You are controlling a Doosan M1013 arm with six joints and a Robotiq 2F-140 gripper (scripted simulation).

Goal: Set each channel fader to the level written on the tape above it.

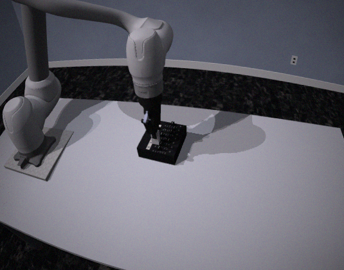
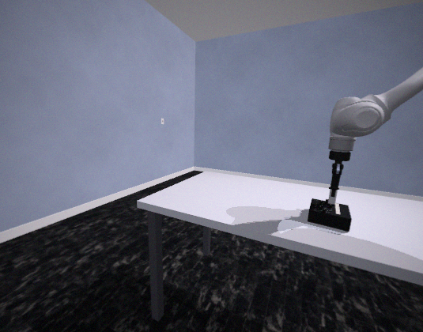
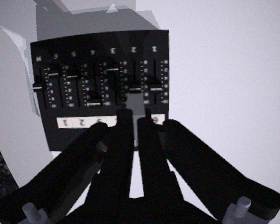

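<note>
The master fader lies 40 mm ahead of my hand, 110 mm to the left of it and 30 mm below it.
</note>
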